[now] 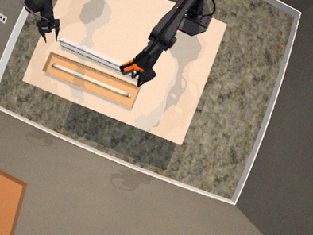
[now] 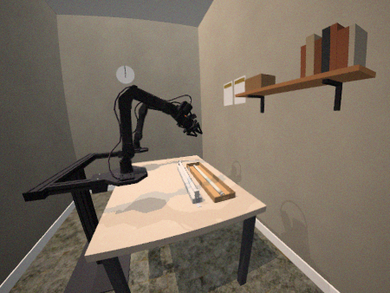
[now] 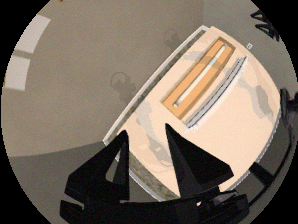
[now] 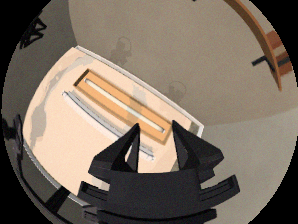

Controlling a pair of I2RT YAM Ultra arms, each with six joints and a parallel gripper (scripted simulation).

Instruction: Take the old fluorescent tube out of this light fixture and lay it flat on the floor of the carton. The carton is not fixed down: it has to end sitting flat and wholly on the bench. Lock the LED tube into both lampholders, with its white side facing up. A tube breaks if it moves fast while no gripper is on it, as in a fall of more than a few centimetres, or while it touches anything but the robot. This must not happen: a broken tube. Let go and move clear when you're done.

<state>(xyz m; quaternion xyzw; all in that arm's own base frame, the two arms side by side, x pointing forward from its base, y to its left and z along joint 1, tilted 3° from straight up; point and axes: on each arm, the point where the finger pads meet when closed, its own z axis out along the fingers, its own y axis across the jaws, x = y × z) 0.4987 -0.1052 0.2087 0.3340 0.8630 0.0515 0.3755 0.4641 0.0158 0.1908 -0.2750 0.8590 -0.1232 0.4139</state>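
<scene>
My right gripper is now 7 cm past the light fixture, 13 cm to the right of it and 34 cm above it. Round my right hand: carton: 8 cm ahead, 11 cm to the left, 37 cm below; then LED tube: 7 cm behind, 13 cm to the left, 32 cm below; then old fluorescent tube: 8 cm ahead, 11 cm to the left, 37 cm below.
</scene>
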